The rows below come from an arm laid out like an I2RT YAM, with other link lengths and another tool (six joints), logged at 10 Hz.
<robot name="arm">
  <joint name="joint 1" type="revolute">
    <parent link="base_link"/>
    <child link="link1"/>
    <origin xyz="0 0 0.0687"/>
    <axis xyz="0 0 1"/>
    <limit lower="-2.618" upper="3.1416"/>
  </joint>
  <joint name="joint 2" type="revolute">
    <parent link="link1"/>
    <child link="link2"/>
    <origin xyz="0.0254 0.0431 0.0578" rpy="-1.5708 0 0"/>
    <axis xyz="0 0 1"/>
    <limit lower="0" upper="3.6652"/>
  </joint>
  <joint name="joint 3" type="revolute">
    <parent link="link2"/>
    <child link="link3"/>
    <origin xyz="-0.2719 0 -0.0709" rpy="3.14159 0 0"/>
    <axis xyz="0 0 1"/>
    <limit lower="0" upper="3.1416"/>
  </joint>
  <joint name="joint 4" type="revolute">
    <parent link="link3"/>
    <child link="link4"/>
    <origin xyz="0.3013 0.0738 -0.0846"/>
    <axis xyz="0 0 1"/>
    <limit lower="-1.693" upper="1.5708"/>
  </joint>
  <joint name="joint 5" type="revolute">
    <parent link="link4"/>
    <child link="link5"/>
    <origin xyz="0.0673 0.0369 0.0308" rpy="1.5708 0 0"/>
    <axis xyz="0 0 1"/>
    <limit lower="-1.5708" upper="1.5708"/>
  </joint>
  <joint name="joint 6" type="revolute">
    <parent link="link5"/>
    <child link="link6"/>
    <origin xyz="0.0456 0 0.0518" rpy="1.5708 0 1.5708"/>
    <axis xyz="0 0 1"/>
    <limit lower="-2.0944" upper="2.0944"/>
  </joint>
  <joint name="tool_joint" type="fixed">
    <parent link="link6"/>
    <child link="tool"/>
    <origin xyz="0.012 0.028 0.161" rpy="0 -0.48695 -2.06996"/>
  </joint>
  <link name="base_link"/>
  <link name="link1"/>
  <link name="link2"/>
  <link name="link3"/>
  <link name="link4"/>
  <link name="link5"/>
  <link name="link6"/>
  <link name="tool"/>
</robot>
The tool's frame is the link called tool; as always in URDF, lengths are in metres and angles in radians.
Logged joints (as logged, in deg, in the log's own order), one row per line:
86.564, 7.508, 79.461, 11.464, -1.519, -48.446
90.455, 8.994, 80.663, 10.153, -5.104, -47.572
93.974, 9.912, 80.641, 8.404, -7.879, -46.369
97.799, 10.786, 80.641, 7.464, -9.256, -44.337
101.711, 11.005, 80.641, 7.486, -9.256, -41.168
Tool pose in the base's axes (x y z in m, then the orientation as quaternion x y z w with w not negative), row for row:
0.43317, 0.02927, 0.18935, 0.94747, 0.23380, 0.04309, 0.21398
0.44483, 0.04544, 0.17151, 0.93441, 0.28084, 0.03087, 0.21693
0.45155, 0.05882, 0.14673, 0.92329, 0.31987, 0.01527, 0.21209
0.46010, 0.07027, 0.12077, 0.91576, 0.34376, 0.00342, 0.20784
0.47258, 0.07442, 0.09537, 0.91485, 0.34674, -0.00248, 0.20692
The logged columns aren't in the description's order. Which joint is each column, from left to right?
Columns, left to right: joint 2, joint 1, joint 3, joint 5, joint 6, joint 4.
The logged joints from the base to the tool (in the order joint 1, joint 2, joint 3, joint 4, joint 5, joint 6), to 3 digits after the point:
7.508, 86.564, 79.461, -48.446, 11.464, -1.519
8.994, 90.455, 80.663, -47.572, 10.153, -5.104
9.912, 93.974, 80.641, -46.369, 8.404, -7.879
10.786, 97.799, 80.641, -44.337, 7.464, -9.256
11.005, 101.711, 80.641, -41.168, 7.486, -9.256

